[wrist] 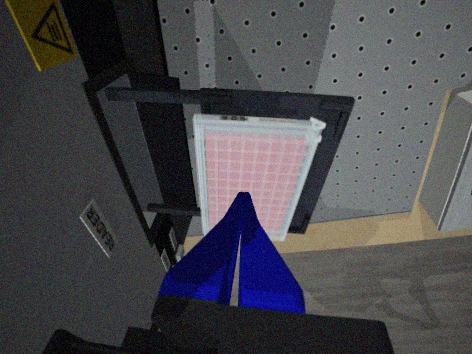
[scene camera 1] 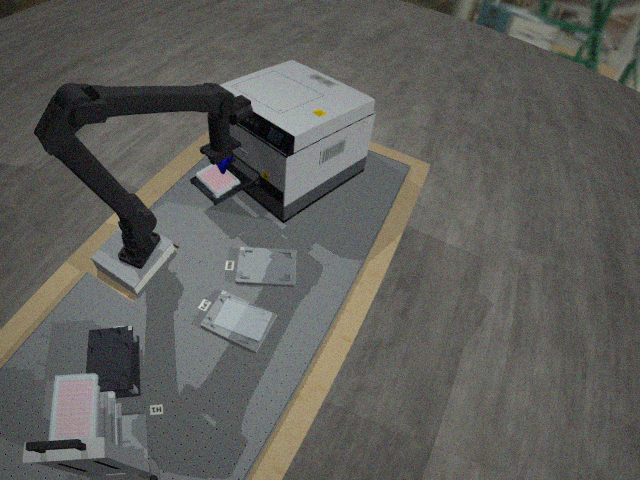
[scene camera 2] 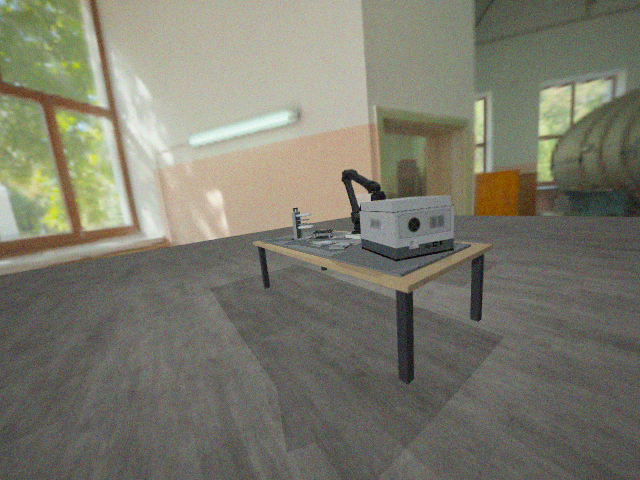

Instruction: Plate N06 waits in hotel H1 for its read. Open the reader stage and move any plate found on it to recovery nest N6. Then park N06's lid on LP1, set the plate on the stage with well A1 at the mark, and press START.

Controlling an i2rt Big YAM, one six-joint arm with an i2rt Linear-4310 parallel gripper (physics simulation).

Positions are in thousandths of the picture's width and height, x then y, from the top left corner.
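Observation:
Shut and holding nothing, the gripper (scene camera 1: 348,361) is visible in that scene view. The wrist view shows the gripper (wrist: 516,561) too, along with a reader stage (wrist: 707,315) and a stage slot flap (wrist: 346,352).

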